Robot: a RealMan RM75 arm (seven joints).
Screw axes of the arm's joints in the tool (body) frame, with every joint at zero. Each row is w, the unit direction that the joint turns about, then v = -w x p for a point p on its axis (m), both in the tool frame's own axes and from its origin. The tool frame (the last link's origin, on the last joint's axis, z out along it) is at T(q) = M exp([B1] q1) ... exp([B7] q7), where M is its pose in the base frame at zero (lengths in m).
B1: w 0 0 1 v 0 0 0
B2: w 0 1 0 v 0.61 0 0
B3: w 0 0 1 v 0 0 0
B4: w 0 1 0 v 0.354 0 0
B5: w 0 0 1 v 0 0 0
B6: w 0 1 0 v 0.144 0 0
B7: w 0 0 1 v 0 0 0
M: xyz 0 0 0.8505 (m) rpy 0 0 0 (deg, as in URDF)
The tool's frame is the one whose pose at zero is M.
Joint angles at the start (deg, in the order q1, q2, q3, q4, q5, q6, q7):
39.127 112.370 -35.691 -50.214 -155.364 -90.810 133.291
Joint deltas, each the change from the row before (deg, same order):
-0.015 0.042 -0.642 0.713 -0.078 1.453 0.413
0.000 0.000 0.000 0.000 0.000 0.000 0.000
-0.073 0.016 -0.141 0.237 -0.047 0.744 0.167
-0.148 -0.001 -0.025 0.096 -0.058 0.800 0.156
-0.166 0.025 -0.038 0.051 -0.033 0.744 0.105
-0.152 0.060 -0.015 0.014 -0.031 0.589 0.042
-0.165 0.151 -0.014 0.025 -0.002 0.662 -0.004
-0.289 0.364 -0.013 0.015 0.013 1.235 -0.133
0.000 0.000 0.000 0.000 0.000 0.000 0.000
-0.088 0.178 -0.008 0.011 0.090 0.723 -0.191
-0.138 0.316 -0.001 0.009 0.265 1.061 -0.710
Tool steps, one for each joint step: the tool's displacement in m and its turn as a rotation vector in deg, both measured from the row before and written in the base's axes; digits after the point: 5 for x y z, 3 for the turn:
0.00207 0.00158 -0.00264 0.404 -0.597 -0.317
0.00000 0.00000 0.00000 0.000 0.000 0.000
0.00146 0.00070 -0.00055 0.418 -0.279 -0.187
0.00193 0.00071 0.00034 0.650 -0.330 -0.210
0.00180 0.00055 0.00023 0.598 -0.306 -0.152
0.00145 0.00029 -0.00002 0.462 -0.230 -0.095
0.00134 0.00021 -0.00074 0.459 -0.173 -0.051
0.00212 0.00041 -0.00190 0.801 -0.288 0.053
0.00000 0.00000 0.00000 0.000 0.000 0.000
0.00061 0.00082 -0.00085 0.484 -0.158 0.236
0.00053 0.00120 -0.00169 0.602 -0.199 0.756

